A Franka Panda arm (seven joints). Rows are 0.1 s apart.
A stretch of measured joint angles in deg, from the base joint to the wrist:
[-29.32 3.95 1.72 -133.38 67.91 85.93 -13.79]
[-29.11 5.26 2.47 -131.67 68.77 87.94 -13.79]
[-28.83 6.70 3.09 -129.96 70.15 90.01 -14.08]
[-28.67 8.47 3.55 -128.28 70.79 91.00 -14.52]
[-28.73 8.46 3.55 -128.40 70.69 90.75 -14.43]
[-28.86 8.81 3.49 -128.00 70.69 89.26 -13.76]
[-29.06 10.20 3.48 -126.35 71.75 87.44 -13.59]
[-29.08 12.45 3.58 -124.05 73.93 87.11 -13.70]
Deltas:
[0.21 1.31 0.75 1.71 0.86 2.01 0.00]
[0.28 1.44 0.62 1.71 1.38 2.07 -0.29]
[0.16 1.77 0.46 1.68 0.64 0.99 -0.44]
[-0.06 -0.01 0.00 -0.12 -0.10 -0.25 0.09]
[-0.13 0.35 -0.06 0.40 0.00 -1.49 0.67]
[-0.20 1.39 -0.01 1.65 1.06 -1.82 0.17]
[-0.02 2.25 0.10 2.30 2.18 -0.33 -0.11]

